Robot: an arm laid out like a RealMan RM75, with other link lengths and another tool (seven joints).
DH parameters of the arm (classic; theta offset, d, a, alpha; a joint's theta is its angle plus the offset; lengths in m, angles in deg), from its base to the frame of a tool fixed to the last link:
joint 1: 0 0.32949 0 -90
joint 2: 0 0 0 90
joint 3: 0 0.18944 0 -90
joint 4: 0 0 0 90
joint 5: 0 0.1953 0 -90
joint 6: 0 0 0 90
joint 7: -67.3 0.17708 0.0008 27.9
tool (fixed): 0 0.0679 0 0
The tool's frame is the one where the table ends.
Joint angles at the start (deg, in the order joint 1, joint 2, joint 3, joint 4, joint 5, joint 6, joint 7):
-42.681 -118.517 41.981 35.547 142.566 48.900 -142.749
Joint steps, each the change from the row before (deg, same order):
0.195 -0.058 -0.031 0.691 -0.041 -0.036 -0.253
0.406 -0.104 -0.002 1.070 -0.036 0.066 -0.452
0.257 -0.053 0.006 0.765 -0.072 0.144 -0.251
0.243 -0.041 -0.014 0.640 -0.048 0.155 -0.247
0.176 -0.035 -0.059 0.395 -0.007 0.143 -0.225
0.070 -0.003 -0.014 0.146 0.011 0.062 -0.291
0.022 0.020 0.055 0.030 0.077 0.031 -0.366
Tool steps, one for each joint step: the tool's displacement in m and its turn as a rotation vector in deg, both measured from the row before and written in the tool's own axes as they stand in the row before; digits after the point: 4 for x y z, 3 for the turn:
0.0020 0.0016 -0.0022 -0.453 0.255 -0.309
0.0029 0.0014 -0.0029 -0.542 0.286 -0.513
0.0017 0.0012 -0.0022 -0.388 0.158 -0.250
0.0015 0.0007 -0.0018 -0.292 0.095 -0.262
0.0008 0.0001 -0.0010 -0.145 -0.018 -0.261
0.0003 0.0000 -0.0004 -0.036 -0.090 -0.270
0.0001 -0.0003 0.0000 0.075 -0.092 -0.249

